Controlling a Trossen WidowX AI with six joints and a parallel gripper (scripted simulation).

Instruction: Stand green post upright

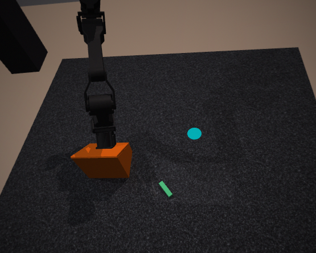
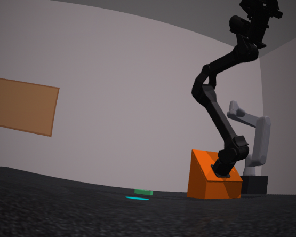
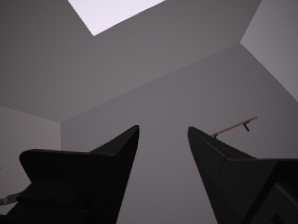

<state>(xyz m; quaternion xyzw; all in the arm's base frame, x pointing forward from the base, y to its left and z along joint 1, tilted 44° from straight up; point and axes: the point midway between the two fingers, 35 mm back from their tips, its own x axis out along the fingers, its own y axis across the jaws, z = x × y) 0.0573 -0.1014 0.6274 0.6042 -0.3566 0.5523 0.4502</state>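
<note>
The green post lies 150 mm ahead of my gripper tip, 530 mm to the right of it and 640 mm below it. The rest, counted from my gripper tip: cyan circle (270 mm ahead, 280 mm to the right, 640 mm below).
</note>
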